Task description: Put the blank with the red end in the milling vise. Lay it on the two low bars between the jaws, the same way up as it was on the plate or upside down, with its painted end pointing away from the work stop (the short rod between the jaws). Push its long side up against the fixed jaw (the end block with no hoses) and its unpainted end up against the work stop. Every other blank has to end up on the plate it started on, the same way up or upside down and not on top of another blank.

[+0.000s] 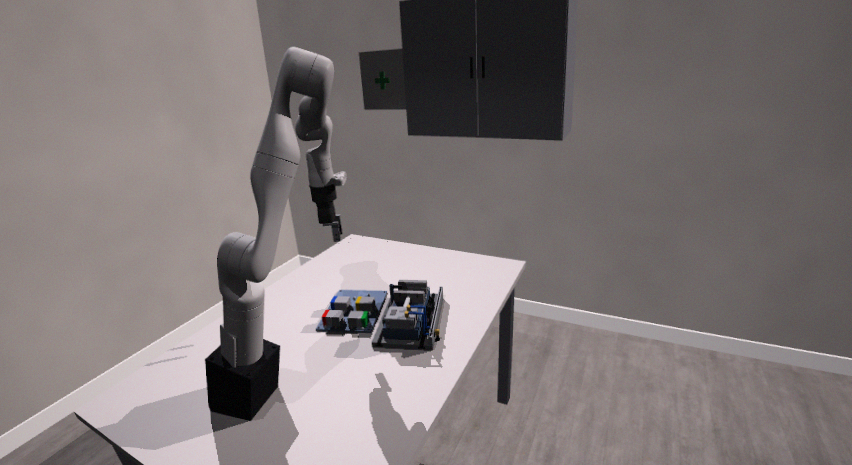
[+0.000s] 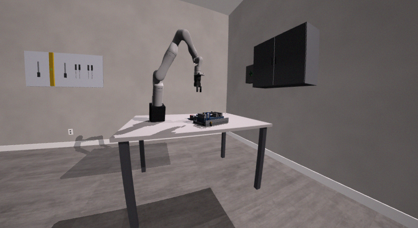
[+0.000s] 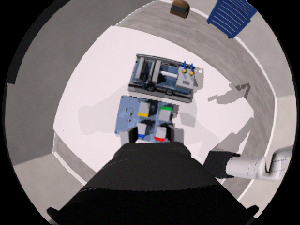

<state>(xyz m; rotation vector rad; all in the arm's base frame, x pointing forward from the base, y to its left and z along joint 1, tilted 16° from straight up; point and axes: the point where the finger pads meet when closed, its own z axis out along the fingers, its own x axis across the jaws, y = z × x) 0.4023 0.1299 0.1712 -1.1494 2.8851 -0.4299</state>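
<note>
Right now my hand is 290 mm above the green-ended blank, 60 mm to the left of it and 20 mm past it. From my hand the other things lie so: plate: 320 mm below, 40 mm ahead, 20 mm to the left; then yellow blank: 290 mm below, 60 mm ahead, 20 mm to the right; then blue blank: 290 mm below, 60 mm to the left, 20 mm ahead.
</note>
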